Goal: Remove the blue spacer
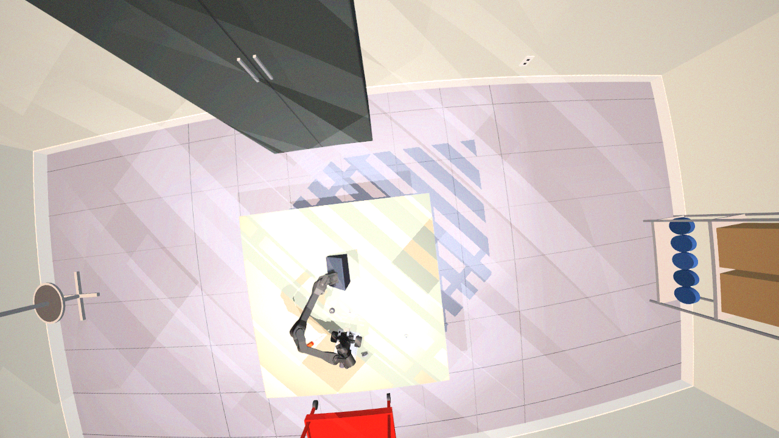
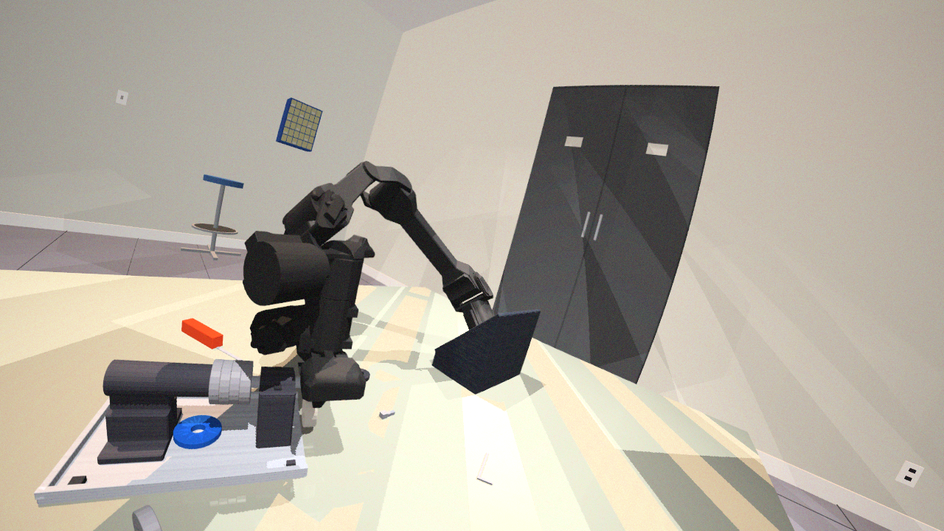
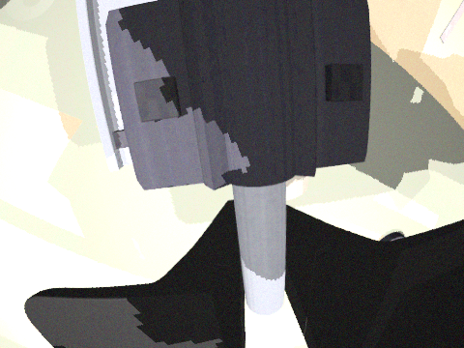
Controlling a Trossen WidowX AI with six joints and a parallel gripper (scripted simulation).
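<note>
My gripper tip is 2 cm to the left of the cream ring and 3 cm above it. The rest, counted from my gripper tip: grey shaft 5 cm ahead, 1 cm to the right, 3 cm above; blue spacer 13 cm ahead, 3 cm to the right, 4 cm below; bolt 12 cm behind, 1 cm to the left, 4 cm below.
</note>
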